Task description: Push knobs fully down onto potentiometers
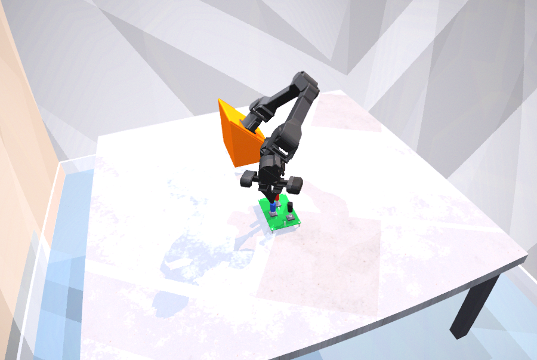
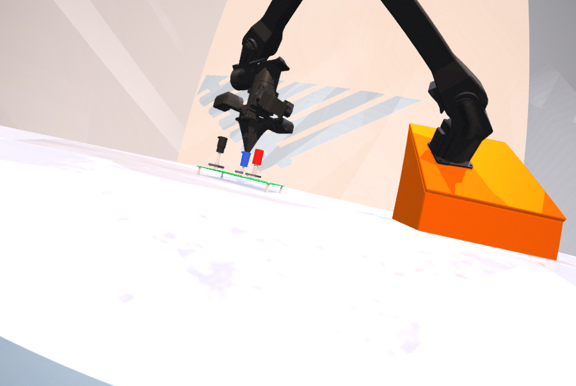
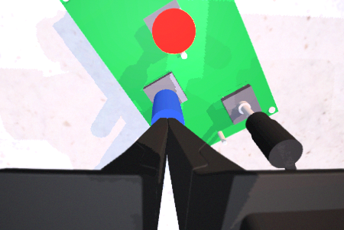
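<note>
My gripper tip is 1 cm above the blue knob. Also, from my gripper tip: black knob: 4 cm ahead, 4 cm to the left.
</note>
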